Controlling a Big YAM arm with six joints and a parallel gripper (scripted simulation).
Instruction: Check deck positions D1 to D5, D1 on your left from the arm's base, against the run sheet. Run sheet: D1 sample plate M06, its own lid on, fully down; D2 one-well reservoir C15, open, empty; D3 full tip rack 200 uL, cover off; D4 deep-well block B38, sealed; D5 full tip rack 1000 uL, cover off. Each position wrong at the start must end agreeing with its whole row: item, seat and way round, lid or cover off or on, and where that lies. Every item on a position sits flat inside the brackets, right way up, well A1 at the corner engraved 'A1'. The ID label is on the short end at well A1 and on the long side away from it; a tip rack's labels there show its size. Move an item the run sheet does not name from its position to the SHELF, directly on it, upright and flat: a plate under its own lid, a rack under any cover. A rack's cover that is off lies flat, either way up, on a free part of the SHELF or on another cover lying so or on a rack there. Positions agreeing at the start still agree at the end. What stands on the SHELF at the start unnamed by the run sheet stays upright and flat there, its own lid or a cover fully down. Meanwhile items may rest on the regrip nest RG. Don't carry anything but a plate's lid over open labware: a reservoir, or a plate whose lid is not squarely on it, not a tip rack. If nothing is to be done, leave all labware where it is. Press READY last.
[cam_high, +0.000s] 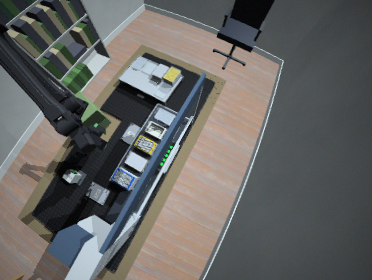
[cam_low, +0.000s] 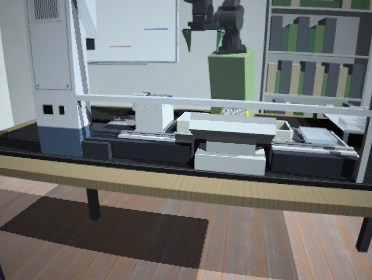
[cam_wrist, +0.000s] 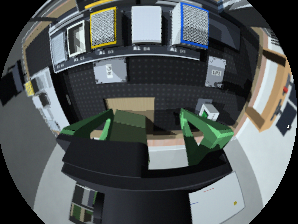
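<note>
The sealed block lies 17 cm ahead of my hand, 2 cm to the right of it and 22 cm below it. From my hand the other things lie so: reservoir: 20 cm ahead, 23 cm to the left, 24 cm below; blue tip rack: 14 cm ahead, 15 cm to the right, 18 cm below; yellow tip rack: 17 cm ahead, 10 cm to the left, 20 cm below.
</note>
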